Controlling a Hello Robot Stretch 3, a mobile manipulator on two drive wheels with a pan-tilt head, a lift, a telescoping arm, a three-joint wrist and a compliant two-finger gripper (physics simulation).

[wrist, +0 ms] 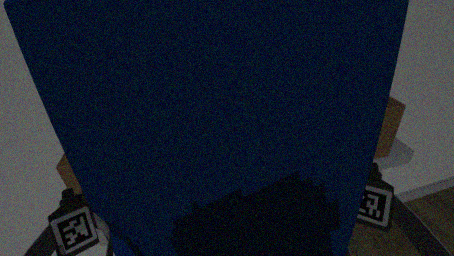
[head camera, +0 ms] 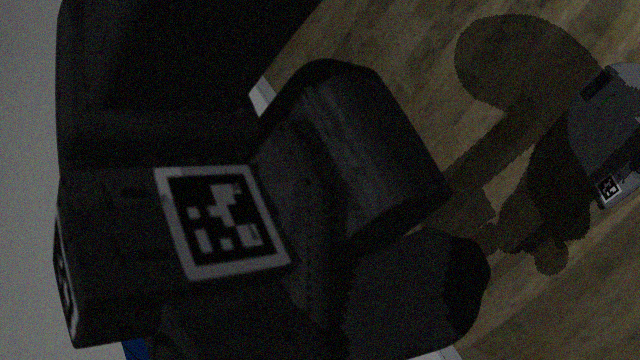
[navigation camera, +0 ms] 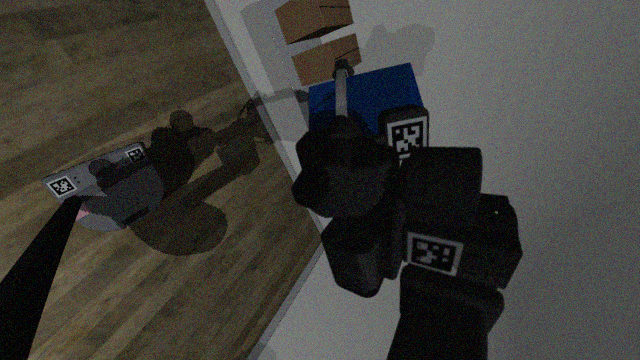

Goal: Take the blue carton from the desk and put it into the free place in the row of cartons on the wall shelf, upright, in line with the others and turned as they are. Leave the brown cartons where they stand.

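Where they show: robot's base, origin of the base link: (navigation camera: 102, 167).
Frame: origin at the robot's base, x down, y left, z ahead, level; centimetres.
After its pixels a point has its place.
Observation:
The blue carton (head camera: 135, 350) {y -46.9, x -117.8, z -8.5 cm} (navigation camera: 385, 90) {y -33.1, x -114.9, z 1.9 cm} (wrist: 225, 100) {y -31.0, x -115.4, z -2.5 cm} fills the middle of the wrist view. In the head camera a small blue corner shows under the dark wrist. My gripper (wrist: 222, 180) {y -38.0, x -106.0, z -2.1 cm} is shut on it, with one fingertip at each side; in the navigation view one finger reaches along it and the other is hidden. Two brown cartons (navigation camera: 315, 20) {y -67.1, x -84.4, z 25.0 cm} (navigation camera: 327, 60) {y -69.1, x -84.6, z 12.2 cm} stand side by side beyond the blue one, with a narrow gap between them. In the wrist view parts of brown cartons (wrist: 392, 125) {y -79.4, x -80.9, z -52.0 cm} (wrist: 67, 175) {y -66.0, x -84.5, z 32.4 cm} show behind its left and right edges. The shelf board and the blue carton's underside are hidden.
The pale wall (navigation camera: 550, 100) {y -99.0, x -155.5, z -14.8 cm} (wrist: 430, 100) {y -112.0, x -70.1, z -97.8 cm} rises behind the cartons and carries their shadows. The wooden floor (head camera: 575, 310) {y -43.0, x -0.1, z 28.0 cm} (navigation camera: 250, 280) {y -27.7, x 0.0, z -119.2 cm} lies below. My base (head camera: 610, 120) {y -2.1, x -15.9, z -14.0 cm} (navigation camera: 137, 185) {y -6.9, x -16.0, z -11.9 cm} stands on the floor. The dark wrist and arm (navigation camera: 450, 200) {y -12.3, x -124.2, z -1.9 cm} cover much of the head view.

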